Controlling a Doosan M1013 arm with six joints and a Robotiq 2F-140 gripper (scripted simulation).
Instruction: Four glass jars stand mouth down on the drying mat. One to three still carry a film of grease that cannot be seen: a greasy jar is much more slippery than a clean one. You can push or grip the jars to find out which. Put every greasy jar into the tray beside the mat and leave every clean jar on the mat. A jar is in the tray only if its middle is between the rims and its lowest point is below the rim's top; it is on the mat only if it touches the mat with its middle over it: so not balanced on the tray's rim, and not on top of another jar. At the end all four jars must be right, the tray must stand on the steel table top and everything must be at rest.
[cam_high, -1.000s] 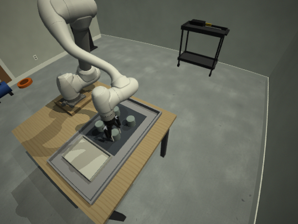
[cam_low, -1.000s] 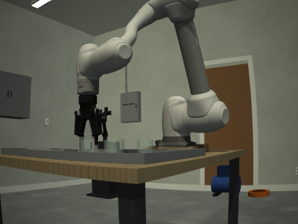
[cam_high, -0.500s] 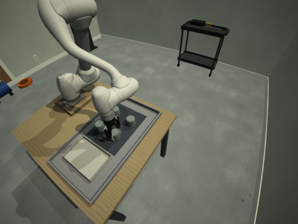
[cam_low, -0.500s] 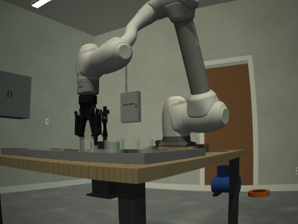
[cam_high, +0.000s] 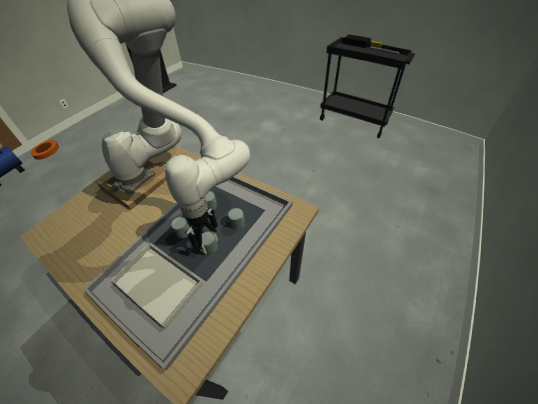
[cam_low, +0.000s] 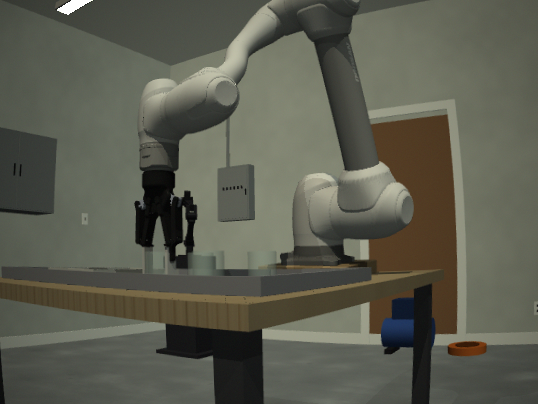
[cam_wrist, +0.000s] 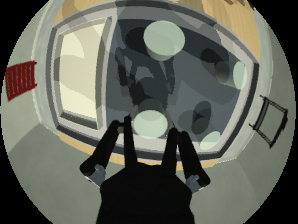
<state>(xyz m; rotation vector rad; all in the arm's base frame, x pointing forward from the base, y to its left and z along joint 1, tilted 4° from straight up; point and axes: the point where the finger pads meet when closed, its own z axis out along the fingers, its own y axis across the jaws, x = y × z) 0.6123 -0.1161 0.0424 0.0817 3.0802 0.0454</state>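
My hand is 23 cm to the left of the cream tray, 8 cm past it and 4 cm above it. The rest, counted from my hand: dark drying mat 9 cm to the left, 6 cm behind, 4 cm below; grey steel table top 6 cm behind, 5 cm below, 2 cm to the right.
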